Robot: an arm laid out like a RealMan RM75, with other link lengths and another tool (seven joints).
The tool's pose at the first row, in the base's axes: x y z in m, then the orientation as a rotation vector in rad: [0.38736, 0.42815, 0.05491, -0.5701, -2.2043, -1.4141]
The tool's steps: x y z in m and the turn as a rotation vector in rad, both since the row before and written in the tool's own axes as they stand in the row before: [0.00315, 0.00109, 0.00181, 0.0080, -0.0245, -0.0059]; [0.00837, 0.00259, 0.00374, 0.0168, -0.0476, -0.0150]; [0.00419, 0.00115, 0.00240, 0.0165, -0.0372, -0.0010]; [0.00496, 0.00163, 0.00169, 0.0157, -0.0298, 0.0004]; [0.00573, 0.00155, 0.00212, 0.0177, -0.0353, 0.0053]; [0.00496, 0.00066, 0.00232, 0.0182, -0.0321, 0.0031]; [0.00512, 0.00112, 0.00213, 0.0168, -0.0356, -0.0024]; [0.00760, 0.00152, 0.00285, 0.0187, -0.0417, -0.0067]
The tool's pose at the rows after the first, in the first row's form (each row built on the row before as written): [0.38515, 0.43054, 0.05686, -0.5816, -2.2315, -1.4078]; [0.37925, 0.43595, 0.06203, -0.5999, -2.2872, -1.3950]; [0.37614, 0.43922, 0.06409, -0.6247, -2.3260, -1.3751]; [0.37274, 0.44234, 0.06706, -0.6452, -2.3575, -1.3550]; [0.36864, 0.44609, 0.07003, -0.6751, -2.3910, -1.3295]; [0.36474, 0.44960, 0.07173, -0.7000, -2.4233, -1.3036]; [0.36100, 0.45332, 0.07378, -0.7220, -2.4610, -1.2808]; [0.35543, 0.45870, 0.07664, -0.7437, -2.5070, -1.2557]
